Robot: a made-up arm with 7 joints.
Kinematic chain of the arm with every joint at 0, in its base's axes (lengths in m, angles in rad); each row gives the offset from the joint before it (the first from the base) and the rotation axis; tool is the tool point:
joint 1: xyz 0 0 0.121 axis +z
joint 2: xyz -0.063 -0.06 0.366 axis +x
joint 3: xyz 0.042 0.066 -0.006 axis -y
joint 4: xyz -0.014 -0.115 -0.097 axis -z
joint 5: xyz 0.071 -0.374 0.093 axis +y
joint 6: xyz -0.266 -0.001 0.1 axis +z
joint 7: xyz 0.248 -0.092 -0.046 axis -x
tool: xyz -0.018 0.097 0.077
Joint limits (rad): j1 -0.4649..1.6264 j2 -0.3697..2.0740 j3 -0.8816..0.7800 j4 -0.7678..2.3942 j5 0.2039..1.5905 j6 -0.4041..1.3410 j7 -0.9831..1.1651
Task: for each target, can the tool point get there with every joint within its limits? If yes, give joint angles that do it. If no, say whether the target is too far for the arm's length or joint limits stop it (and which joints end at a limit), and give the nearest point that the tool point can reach.
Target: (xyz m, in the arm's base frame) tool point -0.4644 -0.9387 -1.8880
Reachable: no: too far | nearest point -0.1434 -0.2898 -0.1294 | short by 1.902 m
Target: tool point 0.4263 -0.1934 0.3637
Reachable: yes | joints 1.1499 0.4117 0.3076 0.1030 0.9740 -0.1024 0.7635
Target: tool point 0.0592 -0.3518 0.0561
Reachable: yes | joints 1.1847 1.2045 0.3598 1.0892 1.2895 0.1384 -0.7489
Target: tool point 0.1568 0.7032 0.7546
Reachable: no: joint limits stop it (at a limit: joint 1, joint 2, joint 4, joint 5, joint 6, joint 7) | nearest point 0.2356 0.5323 0.7271 | short by 0.190 m
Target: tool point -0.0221 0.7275 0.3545
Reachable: no: joint limits stop it (at a limit: joint 2, joint 4, joint 5, joint 6, joint 7) | nearest point -0.0172 0.5663 0.3673 | short by 0.162 m
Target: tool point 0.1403 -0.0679 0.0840
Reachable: yes | joints 0.9037 1.4156 -0.6598 0.3812 1.3404 0.1417 0.2055
